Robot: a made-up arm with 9 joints. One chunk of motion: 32 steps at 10 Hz.
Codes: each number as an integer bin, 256 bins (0 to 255) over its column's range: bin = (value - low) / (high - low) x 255, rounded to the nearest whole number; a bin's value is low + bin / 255 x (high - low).
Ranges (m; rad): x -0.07..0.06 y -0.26..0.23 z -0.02..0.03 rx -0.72..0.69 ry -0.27..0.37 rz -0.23..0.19
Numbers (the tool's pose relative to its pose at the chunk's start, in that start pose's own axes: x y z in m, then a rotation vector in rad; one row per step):
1: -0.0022 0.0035 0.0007 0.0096 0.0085 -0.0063
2: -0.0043 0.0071 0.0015 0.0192 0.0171 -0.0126
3: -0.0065 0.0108 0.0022 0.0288 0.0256 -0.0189
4: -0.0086 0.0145 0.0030 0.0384 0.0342 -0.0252
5: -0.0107 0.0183 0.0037 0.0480 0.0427 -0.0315
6: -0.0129 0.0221 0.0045 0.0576 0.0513 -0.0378
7: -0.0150 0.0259 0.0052 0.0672 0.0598 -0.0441
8: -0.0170 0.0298 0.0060 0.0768 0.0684 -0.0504
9: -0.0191 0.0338 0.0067 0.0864 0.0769 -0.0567
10: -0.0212 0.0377 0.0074 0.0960 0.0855 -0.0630
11: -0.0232 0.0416 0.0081 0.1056 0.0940 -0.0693
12: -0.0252 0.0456 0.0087 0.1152 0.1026 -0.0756
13: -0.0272 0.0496 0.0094 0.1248 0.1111 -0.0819
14: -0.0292 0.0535 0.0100 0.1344 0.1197 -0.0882
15: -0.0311 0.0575 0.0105 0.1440 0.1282 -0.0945
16: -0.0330 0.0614 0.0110 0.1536 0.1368 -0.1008
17: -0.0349 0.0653 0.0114 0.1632 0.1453 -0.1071
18: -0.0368 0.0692 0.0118 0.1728 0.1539 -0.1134
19: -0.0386 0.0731 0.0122 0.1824 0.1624 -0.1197
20: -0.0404 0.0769 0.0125 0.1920 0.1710 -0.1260
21: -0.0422 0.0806 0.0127 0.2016 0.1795 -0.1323
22: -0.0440 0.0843 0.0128 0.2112 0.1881 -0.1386
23: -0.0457 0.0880 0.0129 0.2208 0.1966 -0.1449
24: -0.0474 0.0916 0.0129 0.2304 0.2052 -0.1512
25: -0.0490 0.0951 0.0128 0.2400 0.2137 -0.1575
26: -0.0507 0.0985 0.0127 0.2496 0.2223 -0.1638
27: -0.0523 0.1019 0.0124 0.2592 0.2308 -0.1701
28: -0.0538 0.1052 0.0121 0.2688 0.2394 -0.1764
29: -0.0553 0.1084 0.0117 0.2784 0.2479 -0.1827
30: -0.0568 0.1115 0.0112 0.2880 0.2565 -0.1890
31: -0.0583 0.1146 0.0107 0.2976 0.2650 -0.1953
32: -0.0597 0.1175 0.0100 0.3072 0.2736 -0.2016
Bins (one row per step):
1: 133 137 106 132 111 136
2: 129 139 110 134 114 132
3: 125 141 113 135 118 128
4: 120 143 117 137 121 124
5: 116 145 121 139 125 121
6: 112 147 125 141 128 117
7: 108 149 129 142 131 113
8: 104 151 133 144 135 109
9: 100 153 136 146 138 105
10: 96 155 140 148 142 101
11: 92 157 143 149 145 98
12: 88 159 146 151 148 94
13: 84 161 150 153 152 90
14: 80 163 153 155 155 86
15: 76 165 156 156 159 82
16: 73 167 158 158 162 78
17: 69 169 160 160 165 75
18: 65 171 162 161 169 71
19: 62 173 164 163 172 67
20: 58 175 166 165 176 63
21: 55 177 167 167 179 59
22: 51 179 167 168 183 55
23: 48 181 168 170 186 52
24: 44 183 168 172 189 48
25: 41 185 167 174 193 44
26: 38 187 167 175 196 40
27: 35 188 165 177 200 36
28: 32 190 164 179 203 33
29: 29 192 162 181 206 29
30: 26 193 159 182 210 25
31: 23 195 157 184 213 21
32: 20 196 153 186 217 17

